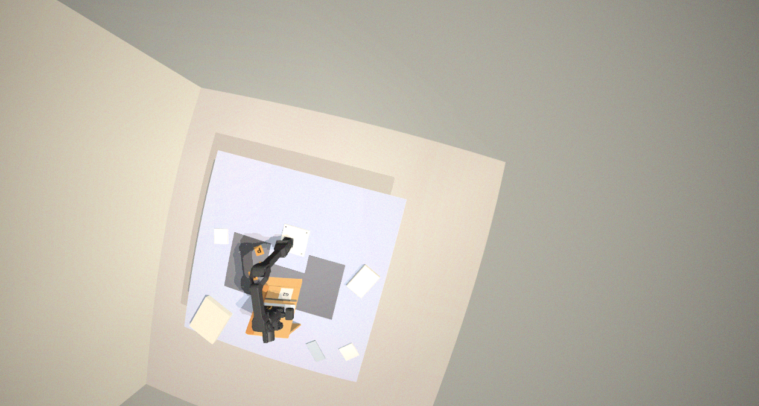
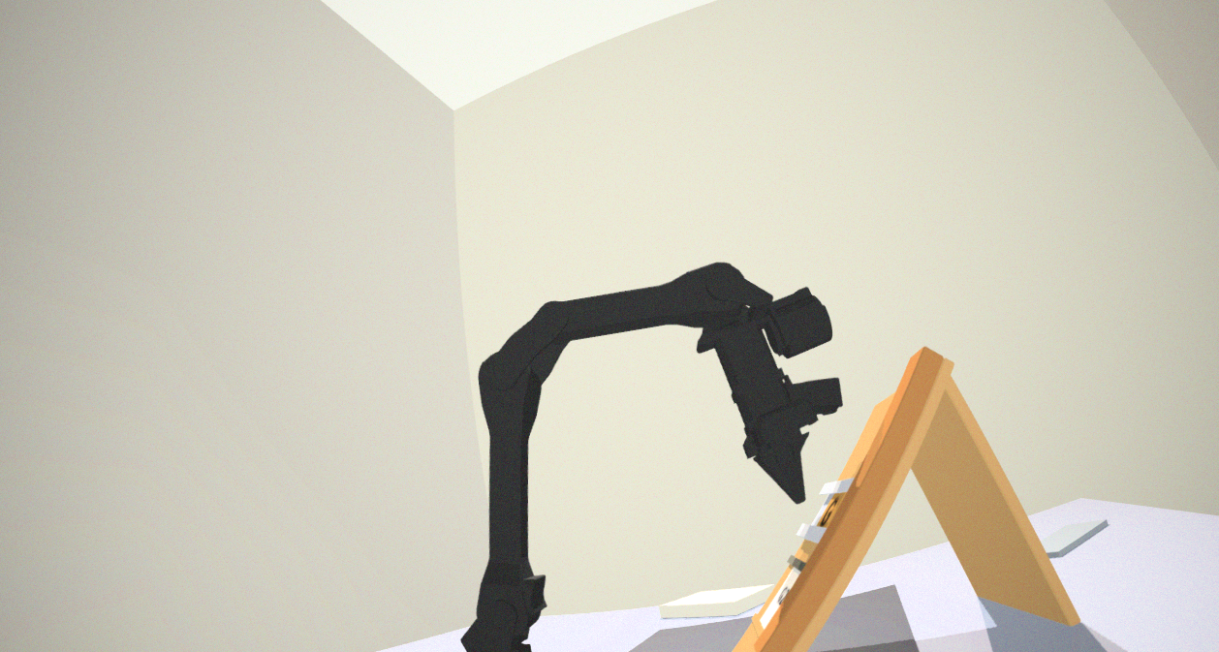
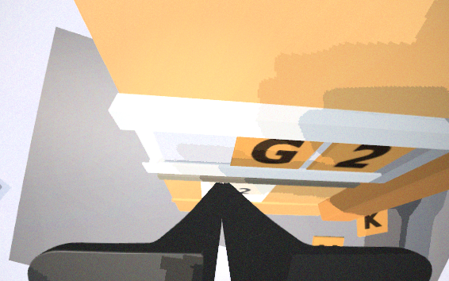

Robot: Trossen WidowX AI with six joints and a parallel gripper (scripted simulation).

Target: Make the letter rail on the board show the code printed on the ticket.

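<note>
Right now the white ticket is 10 cm below my gripper tip, 4 cm behind it and 3 cm to the right of it. From my gripper tip the other things lie so: grey slab: 38 cm ahead, 19 cm to the left, 18 cm below; then grey mat: 18 cm below, 14 cm behind, 9 cm to the right.
</note>
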